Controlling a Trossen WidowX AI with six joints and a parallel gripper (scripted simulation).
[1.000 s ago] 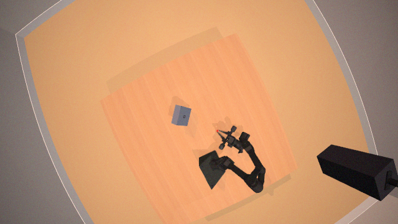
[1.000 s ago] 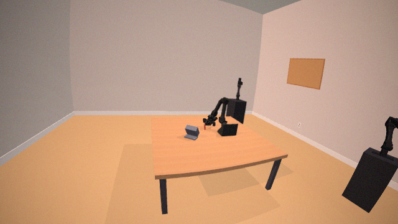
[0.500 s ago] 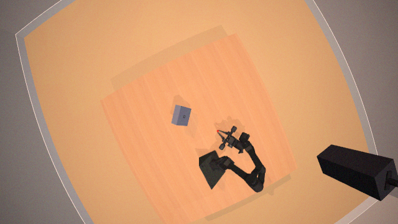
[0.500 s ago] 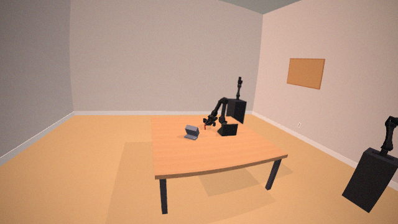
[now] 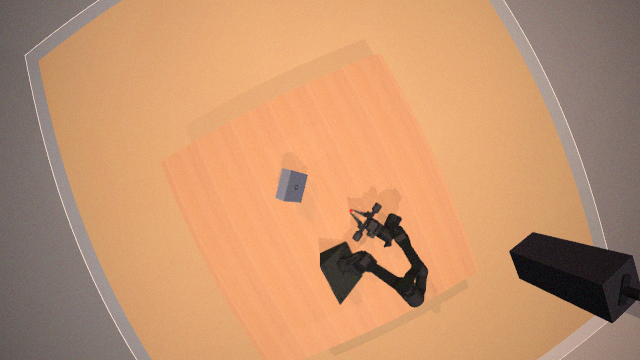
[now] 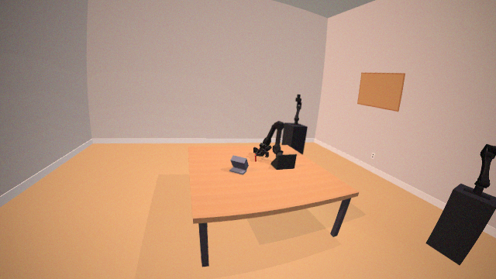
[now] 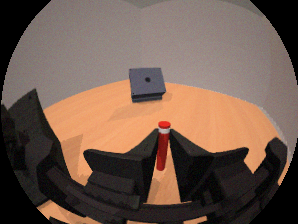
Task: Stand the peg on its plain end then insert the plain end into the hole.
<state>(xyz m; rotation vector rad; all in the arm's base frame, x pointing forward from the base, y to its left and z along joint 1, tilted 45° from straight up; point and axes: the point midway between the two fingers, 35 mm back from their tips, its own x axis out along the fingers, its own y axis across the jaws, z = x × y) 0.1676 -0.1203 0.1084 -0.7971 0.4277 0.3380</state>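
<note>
The red peg lies 1 cm below my gripper tip. The rest, counted from my gripper tip: sloped panel: 22 cm ahead, 17 cm to the left, 1 cm above.
</note>
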